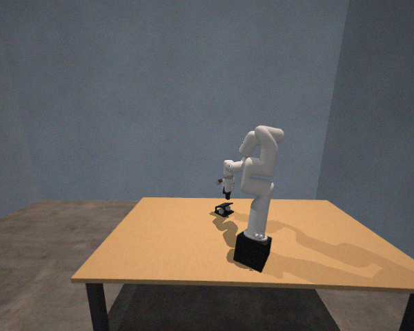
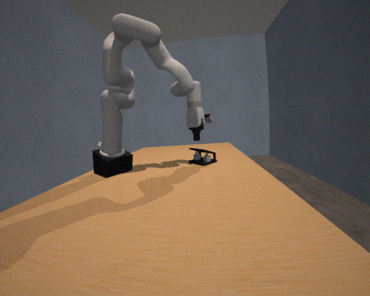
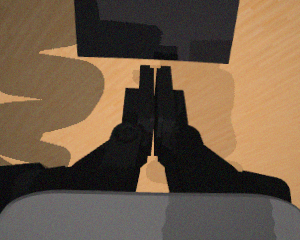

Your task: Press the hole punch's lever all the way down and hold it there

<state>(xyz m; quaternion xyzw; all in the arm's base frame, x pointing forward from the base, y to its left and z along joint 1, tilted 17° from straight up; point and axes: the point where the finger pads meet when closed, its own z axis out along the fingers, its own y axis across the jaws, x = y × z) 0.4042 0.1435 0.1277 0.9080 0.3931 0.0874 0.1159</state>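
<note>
The black hole punch lies 3 cm ahead of my hand, 3 cm to the left of it and 11 cm below it.
</note>
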